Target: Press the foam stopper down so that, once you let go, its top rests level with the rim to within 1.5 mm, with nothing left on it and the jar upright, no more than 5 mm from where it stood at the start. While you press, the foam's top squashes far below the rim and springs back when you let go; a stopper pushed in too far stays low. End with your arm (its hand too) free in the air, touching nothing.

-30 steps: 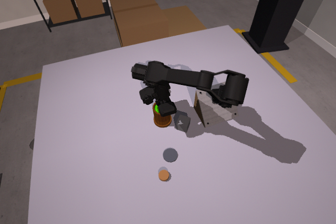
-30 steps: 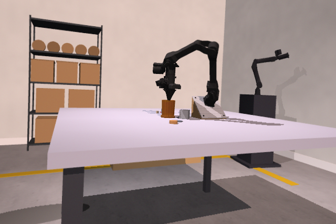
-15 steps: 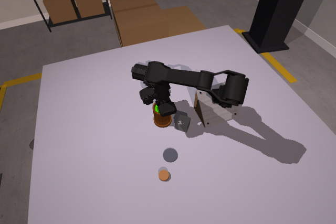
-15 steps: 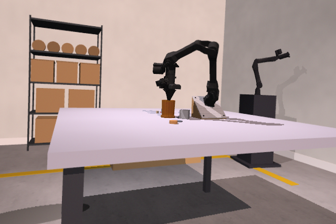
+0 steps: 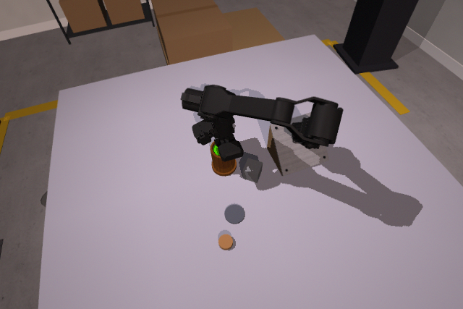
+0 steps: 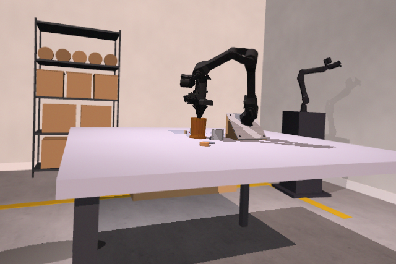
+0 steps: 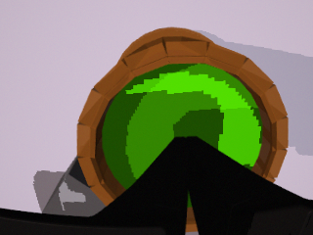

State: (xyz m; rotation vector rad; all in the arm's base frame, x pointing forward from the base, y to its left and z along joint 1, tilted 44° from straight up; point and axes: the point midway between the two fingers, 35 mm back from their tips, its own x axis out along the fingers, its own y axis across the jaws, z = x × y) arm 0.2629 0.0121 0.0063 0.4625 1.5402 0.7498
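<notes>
Now: hand 4 cm above the bright green foam stopper. From my hand the other things lie so: orange disc: 4 cm ahead, 26 cm to the left, 12 cm below; grey cube: 8 cm behind, 5 cm to the left, 10 cm below; dark grey disc: 18 cm to the left, 12 cm below.
</notes>
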